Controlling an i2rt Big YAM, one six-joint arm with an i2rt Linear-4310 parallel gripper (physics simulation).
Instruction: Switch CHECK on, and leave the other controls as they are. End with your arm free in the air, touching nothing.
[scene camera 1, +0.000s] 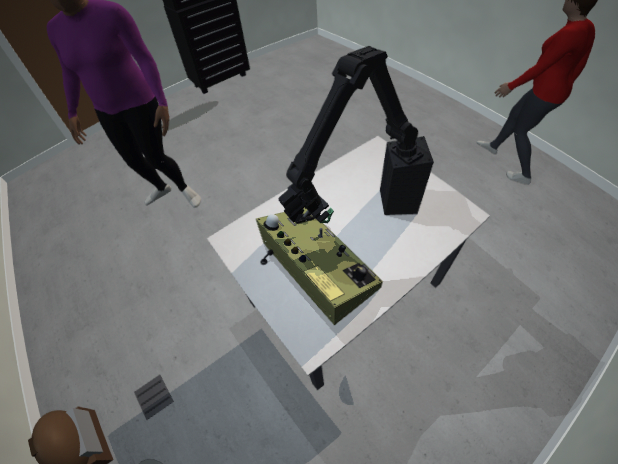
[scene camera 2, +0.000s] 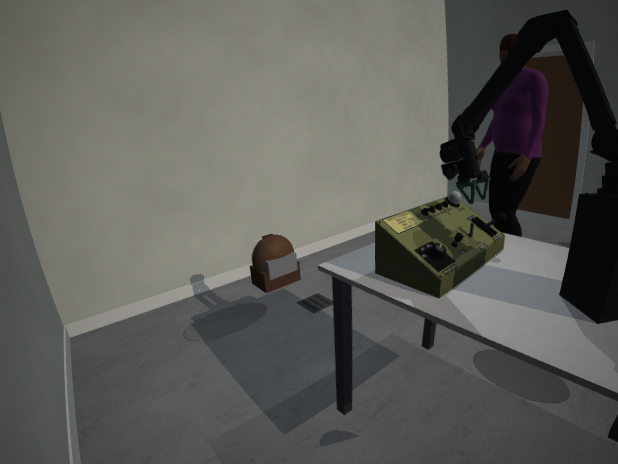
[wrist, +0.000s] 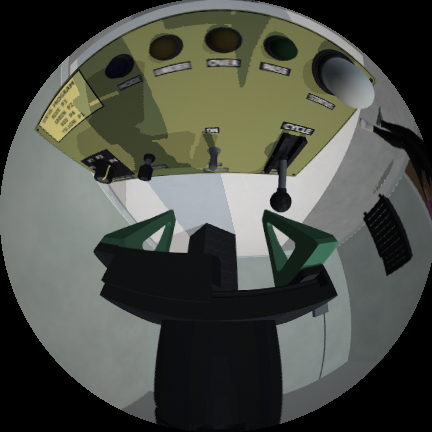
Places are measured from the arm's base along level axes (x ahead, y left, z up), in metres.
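Where they show: gripper, fingertip midpoint: (scene camera 1: 320, 214) (scene camera 2: 477, 201) (wrist: 218, 214); arm's base, link origin: (scene camera 1: 406, 153).
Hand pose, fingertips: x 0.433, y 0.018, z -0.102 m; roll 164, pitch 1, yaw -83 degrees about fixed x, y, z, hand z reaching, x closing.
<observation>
Each offset is from my fingertips to the top centre of the thing. "spot": to the spot under its first point.
The green control box (scene camera 1: 306, 282) (scene camera 2: 400, 260) (wrist: 190, 95) stands on the table. A small grey toggle {dy +0.011, dx +0.008, dz -0.076 m} (scene camera 1: 320, 233) (scene camera 2: 471, 230) (wrist: 214, 159) stands midway along its lower edge, under an ON label {spot: dy +0.016, dx +0.052, dz -0.105 m} (wrist: 212, 130). The label below it is too small and partly covered to read. I cannot tell which way the toggle is set. My gripper (scene camera 2: 478, 200) (wrist: 218, 214) is open and empty, in the air above the box's CYCLE end. Its green fingertips are clear of the toggle. The CYCLE lever's black knob {dy -0.113, dx -0.009, dz -0.053 m} (scene camera 2: 501, 218) (wrist: 281, 201) appears close to one fingertip in the wrist view, with no contact visible.
A black-knobbed switch {dy +0.129, dx -0.012, dz -0.079 m} (scene camera 1: 341, 250) (scene camera 2: 457, 239) (wrist: 146, 169) and a dial {dy +0.248, dx -0.030, dz -0.086 m} (scene camera 1: 359, 272) (scene camera 2: 438, 250) (wrist: 104, 173) sit beyond the toggle. A white dome lamp {spot: dy -0.078, dx +0.174, dz -0.015 m} (scene camera 1: 272, 222) (scene camera 2: 454, 198) (wrist: 348, 82) and several coloured buttons line the upper edge. Two people stand away from the table (scene camera 1: 390, 235).
</observation>
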